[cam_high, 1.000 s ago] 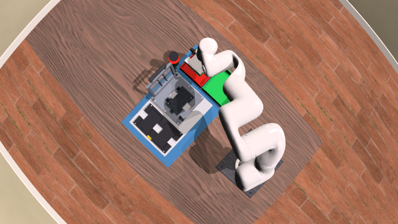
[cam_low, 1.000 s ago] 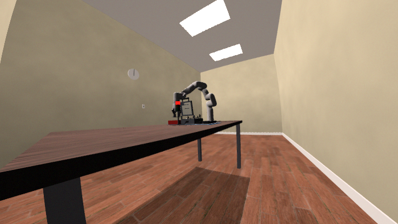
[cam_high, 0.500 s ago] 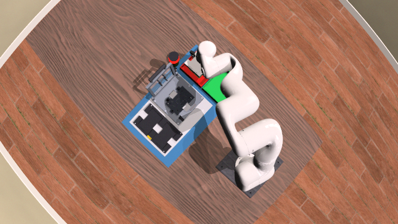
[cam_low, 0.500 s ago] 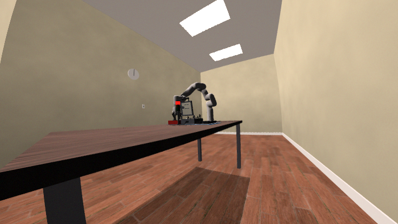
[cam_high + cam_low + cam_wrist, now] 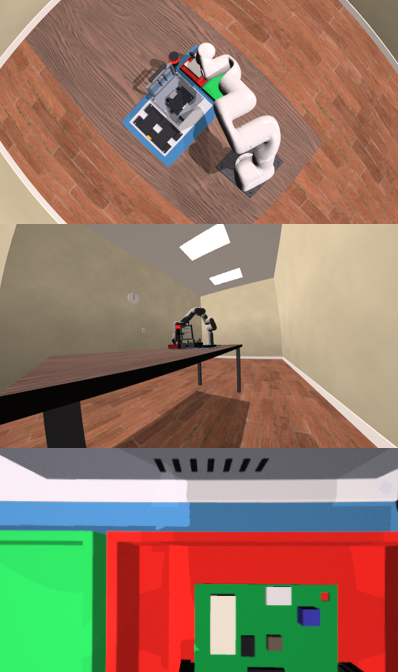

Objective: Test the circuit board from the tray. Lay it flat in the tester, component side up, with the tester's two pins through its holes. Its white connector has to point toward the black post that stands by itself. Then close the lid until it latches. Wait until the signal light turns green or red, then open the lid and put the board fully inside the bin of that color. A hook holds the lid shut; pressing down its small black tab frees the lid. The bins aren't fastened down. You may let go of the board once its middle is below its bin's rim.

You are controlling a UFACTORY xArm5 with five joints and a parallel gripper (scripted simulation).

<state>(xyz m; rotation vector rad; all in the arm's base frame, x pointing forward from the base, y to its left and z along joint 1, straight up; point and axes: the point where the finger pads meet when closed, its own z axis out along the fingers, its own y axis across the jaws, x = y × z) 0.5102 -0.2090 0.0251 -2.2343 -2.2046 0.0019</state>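
Right now the red bin is 2 cm below my hand. From my hand the other things lie so: green bin (15 cm behind, 2 cm below); green circuit board (1 cm below); tester lid (20 cm to the left, 16 cm above, 7 cm ahead).
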